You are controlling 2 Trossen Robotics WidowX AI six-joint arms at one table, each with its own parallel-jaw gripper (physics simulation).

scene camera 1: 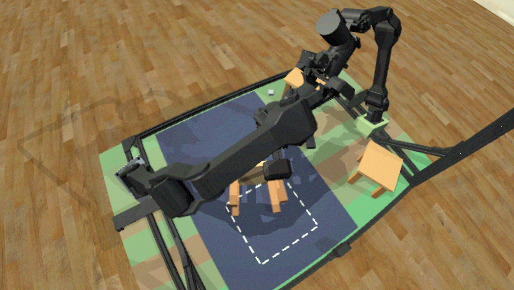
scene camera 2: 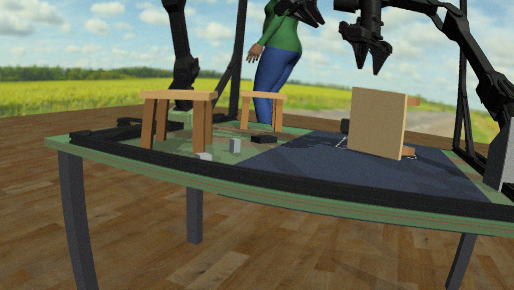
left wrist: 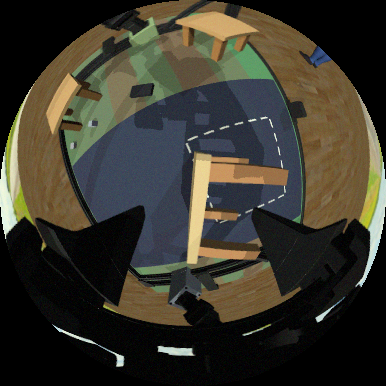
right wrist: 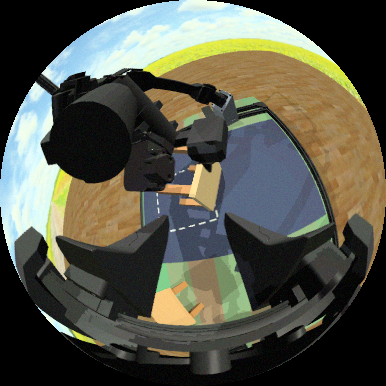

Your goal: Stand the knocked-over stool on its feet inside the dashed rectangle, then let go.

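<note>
The knocked-over stool (scene camera 1: 274,195) (scene camera 2: 376,122) (left wrist: 200,200) (right wrist: 206,186) lies on its side on the blue mat, seat upright on its edge. Its legs point across the dashed rectangle (scene camera 1: 261,263) (left wrist: 270,118), and its seat stands near one side line. My left gripper (scene camera 2: 368,70) (left wrist: 200,212) is open and empty, pointing down well above the stool; its fingers appear on either side of the stool in the left wrist view. The left arm hides part of the stool in scene camera 1. My right gripper (scene camera 2: 320,23) (right wrist: 196,218) is open and empty, high up and apart from the stool.
One upright stool (scene camera 1: 381,167) (scene camera 2: 262,95) (left wrist: 217,25) stands near the right arm's base. Another upright stool (scene camera 1: 295,77) (scene camera 2: 178,95) (left wrist: 65,102) stands by the table edge. A black block (scene camera 2: 264,139) (left wrist: 142,90) and small grey blocks (scene camera 2: 234,145) lie beyond the mat.
</note>
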